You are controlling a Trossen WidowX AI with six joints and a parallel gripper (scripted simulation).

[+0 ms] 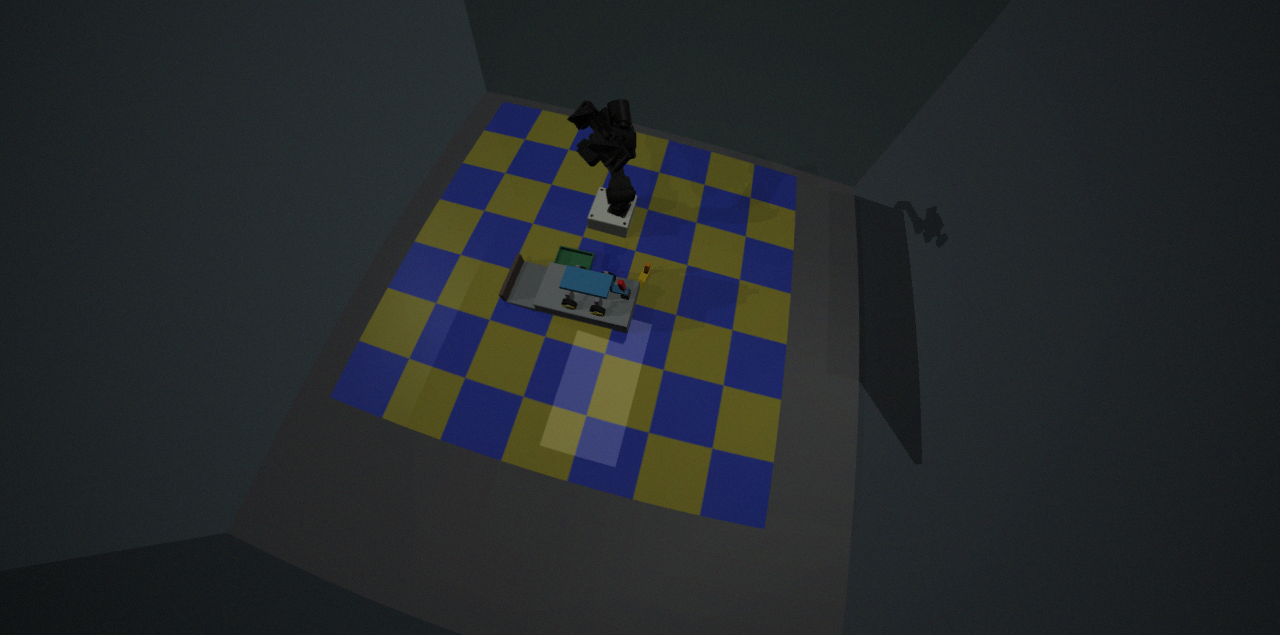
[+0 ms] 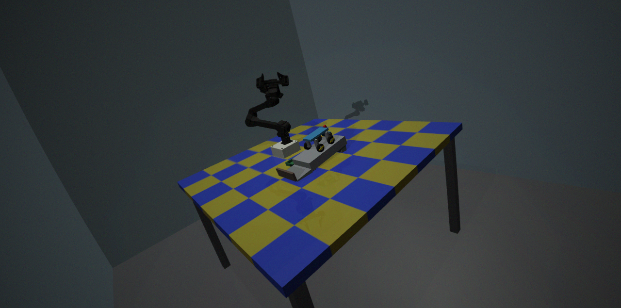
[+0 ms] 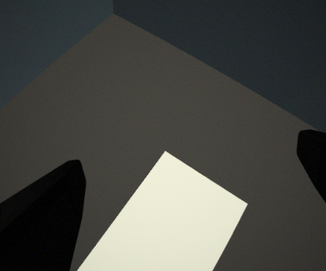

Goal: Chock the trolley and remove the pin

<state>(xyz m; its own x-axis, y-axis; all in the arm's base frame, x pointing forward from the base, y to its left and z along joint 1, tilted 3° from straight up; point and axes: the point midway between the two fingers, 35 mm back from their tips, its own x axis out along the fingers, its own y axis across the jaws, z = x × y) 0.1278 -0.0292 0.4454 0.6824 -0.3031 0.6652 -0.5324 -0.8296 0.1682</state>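
Now: the yellow chock 1 cm ahead of my gripper tip, 22 cm to the left of it and 51 cm below it. Round my gripper tip: grey ramp 16 cm ahead, 9 cm to the left, 48 cm below; then blue trolley 16 cm ahead, 10 cm to the left, 42 cm below; then red-headed stop pin 13 cm ahead, 19 cm to the left, 40 cm below.
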